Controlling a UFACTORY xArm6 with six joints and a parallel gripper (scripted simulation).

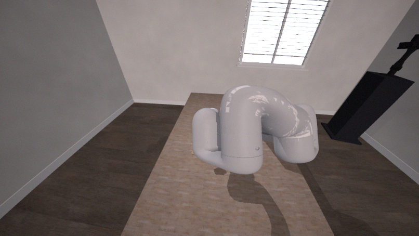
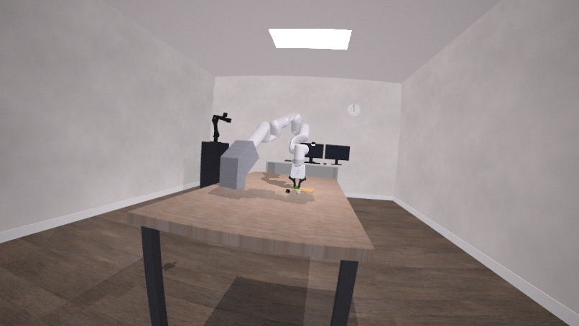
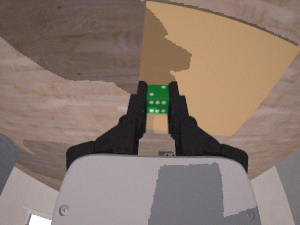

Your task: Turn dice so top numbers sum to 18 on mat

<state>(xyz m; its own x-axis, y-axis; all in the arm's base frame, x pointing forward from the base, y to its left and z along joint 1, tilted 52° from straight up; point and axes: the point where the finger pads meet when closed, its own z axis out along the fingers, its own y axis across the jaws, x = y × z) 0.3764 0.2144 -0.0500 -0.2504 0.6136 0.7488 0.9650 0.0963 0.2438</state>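
The green die is 10 mm below my hand. Also, from my hand: black die 150 mm to the right, 20 mm below, 10 mm behind; mat 50 mm ahead, 20 mm below, 10 mm to the left; white die 140 mm to the right, 60 mm ahead, 20 mm below.
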